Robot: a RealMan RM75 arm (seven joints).
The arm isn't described. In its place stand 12 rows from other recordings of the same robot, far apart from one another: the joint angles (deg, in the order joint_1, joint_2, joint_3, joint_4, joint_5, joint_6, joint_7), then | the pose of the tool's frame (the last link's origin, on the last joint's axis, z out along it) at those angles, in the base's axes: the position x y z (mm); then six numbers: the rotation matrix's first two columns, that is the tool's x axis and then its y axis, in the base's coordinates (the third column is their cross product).
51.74, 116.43, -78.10, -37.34, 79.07, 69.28, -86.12 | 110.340 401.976 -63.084 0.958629 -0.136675 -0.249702 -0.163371 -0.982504 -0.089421
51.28, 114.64, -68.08, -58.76, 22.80, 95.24, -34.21 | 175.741 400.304 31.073 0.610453 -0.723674 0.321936 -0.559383 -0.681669 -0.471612
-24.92, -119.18, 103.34, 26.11, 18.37, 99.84, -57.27 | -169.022 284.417 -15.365 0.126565 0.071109 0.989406 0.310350 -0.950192 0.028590
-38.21, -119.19, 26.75, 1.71, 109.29, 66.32, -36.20 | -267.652 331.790 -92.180 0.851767 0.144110 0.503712 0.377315 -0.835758 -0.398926
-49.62, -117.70, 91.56, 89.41, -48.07, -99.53, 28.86 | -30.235 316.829 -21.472 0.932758 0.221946 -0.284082 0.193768 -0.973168 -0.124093
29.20, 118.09, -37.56, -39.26, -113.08, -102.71, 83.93 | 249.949 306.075 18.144 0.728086 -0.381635 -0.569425 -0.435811 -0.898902 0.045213
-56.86, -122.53, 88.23, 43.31, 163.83, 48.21, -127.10 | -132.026 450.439 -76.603 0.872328 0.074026 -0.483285 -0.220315 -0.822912 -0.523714
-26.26, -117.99, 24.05, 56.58, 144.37, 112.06, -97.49 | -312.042 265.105 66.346 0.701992 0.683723 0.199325 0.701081 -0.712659 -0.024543
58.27, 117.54, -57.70, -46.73, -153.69, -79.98, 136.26 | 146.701 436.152 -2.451 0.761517 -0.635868 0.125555 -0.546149 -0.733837 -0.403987
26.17, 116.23, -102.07, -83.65, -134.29, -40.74, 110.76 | 107.775 374.940 -34.208 0.968197 0.229358 0.099950 0.240958 -0.747308 -0.619250
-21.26, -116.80, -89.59, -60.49, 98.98, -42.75, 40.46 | -215.340 369.819 -38.918 0.422824 0.706090 0.568028 0.898633 -0.407592 -0.162258
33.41, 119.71, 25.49, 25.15, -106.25, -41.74, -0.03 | 259.143 352.537 -113.549 0.672821 -0.282480 -0.683753 -0.736666 -0.340872 -0.584063
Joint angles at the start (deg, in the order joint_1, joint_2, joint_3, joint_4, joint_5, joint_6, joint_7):
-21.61, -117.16, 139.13, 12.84, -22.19, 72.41, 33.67
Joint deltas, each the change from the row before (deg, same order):
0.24, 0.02, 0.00, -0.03, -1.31, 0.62, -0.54
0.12, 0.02, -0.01, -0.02, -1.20, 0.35, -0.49
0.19, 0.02, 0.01, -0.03, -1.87, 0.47, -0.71
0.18, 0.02, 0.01, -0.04, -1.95, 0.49, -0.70
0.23, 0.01, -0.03, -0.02, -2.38, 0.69, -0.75
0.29, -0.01, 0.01, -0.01, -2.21, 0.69, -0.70
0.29, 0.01, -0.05, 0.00, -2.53, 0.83, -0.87
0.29, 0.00, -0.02, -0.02, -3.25, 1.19, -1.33
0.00, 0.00, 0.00, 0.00, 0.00, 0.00, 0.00
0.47, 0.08, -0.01, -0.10, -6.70, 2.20, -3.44
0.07, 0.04, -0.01, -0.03, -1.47, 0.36, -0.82
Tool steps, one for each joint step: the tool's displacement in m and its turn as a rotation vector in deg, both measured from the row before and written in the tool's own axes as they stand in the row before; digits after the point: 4 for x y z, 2 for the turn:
-0.0011, -0.0028, -0.0017, 1.37, -0.42, -1.01
-0.0013, -0.0027, -0.0009, 1.15, -0.47, -0.86
-0.0020, -0.0040, -0.0014, 1.75, -0.76, -1.28
-0.0021, -0.0043, -0.0014, 1.83, -0.77, -1.27
-0.0022, -0.0054, -0.0017, 2.35, -0.83, -1.44
-0.0019, -0.0048, -0.0020, 2.20, -0.75, -1.35
-0.0021, -0.0061, -0.0021, 2.62, -0.78, -1.55
-0.0021, -0.0081, -0.0023, 3.40, -0.76, -2.11
0.0000, 0.0000, 0.0000, 0.00, 0.00, 0.00
-0.0049, -0.0174, -0.0047, 6.94, -1.44, -4.65
-0.0011, -0.0041, -0.0006, 1.49, -0.35, -1.02

